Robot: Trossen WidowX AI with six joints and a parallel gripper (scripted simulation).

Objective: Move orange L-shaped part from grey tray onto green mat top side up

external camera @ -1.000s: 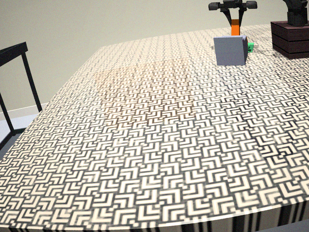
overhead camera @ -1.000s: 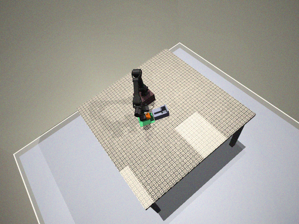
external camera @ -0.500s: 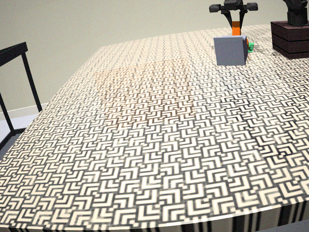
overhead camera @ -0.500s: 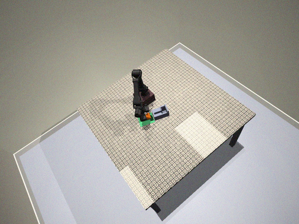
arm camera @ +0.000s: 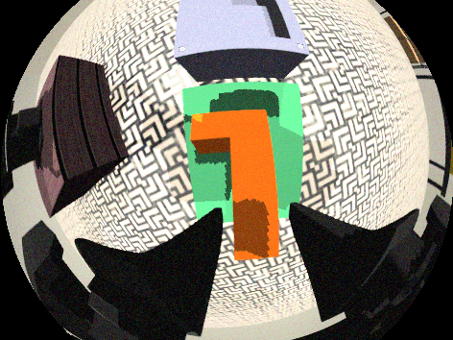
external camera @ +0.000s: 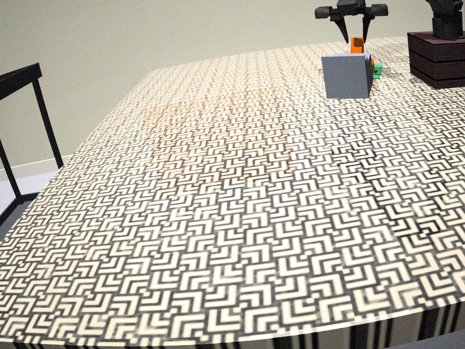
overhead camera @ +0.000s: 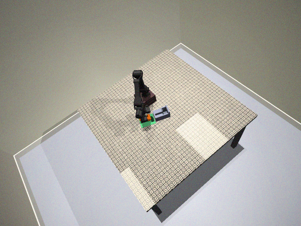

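Right now my gripper tip is 50 mm above the orange L-shaped part, 20 mm to the right of it and 10 mm past it. Also, from my gripper tip: green mat 90 mm below, 20 mm to the left, 10 mm ahead.
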